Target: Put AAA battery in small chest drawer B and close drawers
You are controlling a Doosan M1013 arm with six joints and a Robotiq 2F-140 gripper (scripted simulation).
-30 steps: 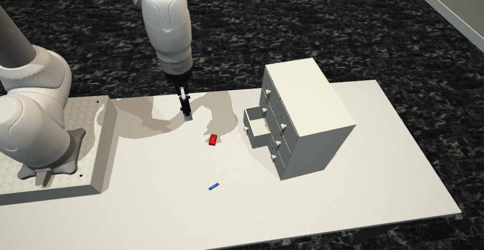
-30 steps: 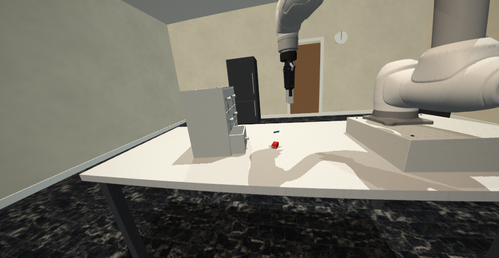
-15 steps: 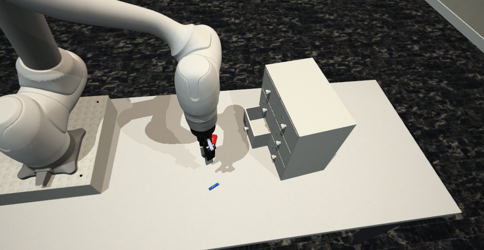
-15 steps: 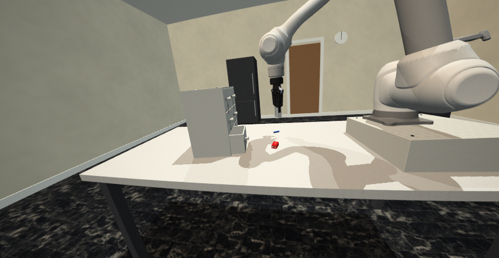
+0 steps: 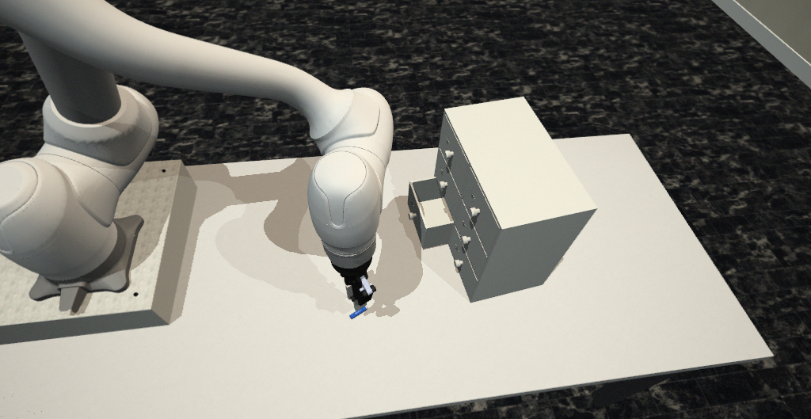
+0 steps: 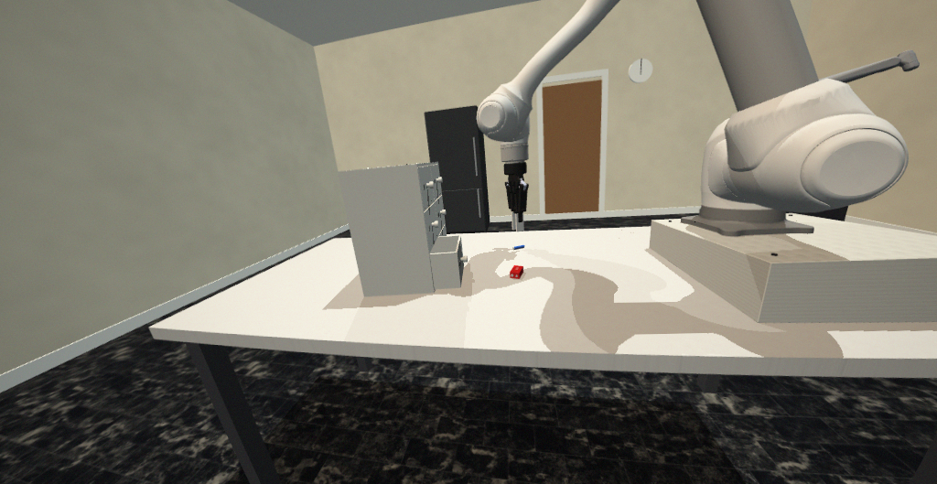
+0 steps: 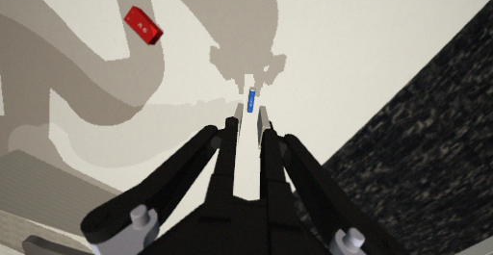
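Right now my hand is 100 mm above the blue AAA battery. The rest, counted from my hand: red block 220 mm to the left, 90 mm below, 10 mm ahead.
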